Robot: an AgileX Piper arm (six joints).
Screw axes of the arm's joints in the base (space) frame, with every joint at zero. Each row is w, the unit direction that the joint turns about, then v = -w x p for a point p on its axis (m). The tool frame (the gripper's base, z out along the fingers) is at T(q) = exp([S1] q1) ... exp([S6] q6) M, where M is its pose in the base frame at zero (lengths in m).
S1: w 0 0 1 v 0 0 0
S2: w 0 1 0 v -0.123 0 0
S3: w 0 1 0 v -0.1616 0 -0.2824
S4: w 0.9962 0 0.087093 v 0 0.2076 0
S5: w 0 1 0 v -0.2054 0 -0.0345
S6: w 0.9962 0 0.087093 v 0 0.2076 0
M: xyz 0.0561 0 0.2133 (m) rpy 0 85.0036 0 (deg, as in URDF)
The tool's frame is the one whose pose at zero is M.
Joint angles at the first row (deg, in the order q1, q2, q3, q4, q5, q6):
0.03, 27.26, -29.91, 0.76, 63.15, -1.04
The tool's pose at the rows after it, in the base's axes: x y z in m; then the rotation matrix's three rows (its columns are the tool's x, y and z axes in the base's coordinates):
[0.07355, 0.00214, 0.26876], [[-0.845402, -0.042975, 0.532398], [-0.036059, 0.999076, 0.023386], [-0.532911, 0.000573, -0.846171]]
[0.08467, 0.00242, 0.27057], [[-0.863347, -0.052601, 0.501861], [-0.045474, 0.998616, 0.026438], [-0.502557, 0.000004, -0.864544]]
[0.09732, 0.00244, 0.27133], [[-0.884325, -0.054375, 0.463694], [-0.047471, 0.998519, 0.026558], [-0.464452, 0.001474, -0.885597]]
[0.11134, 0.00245, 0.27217], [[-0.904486, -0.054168, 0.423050], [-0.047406, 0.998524, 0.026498], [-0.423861, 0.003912, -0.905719]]
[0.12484, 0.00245, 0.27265], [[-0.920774, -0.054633, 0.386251], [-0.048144, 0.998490, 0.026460], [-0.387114, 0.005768, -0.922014]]
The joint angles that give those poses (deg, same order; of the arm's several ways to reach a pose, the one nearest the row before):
0.03, 30.87, -31.08, 1.49, 63.03, -2.71
0.02, 34.64, -32.37, 1.69, 62.60, -3.37
0.03, 38.87, -33.77, 1.71, 62.27, -3.49
0.03, 43.40, -35.53, 1.70, 62.11, -3.49
0.03, 47.58, -37.33, 1.70, 62.03, -3.53

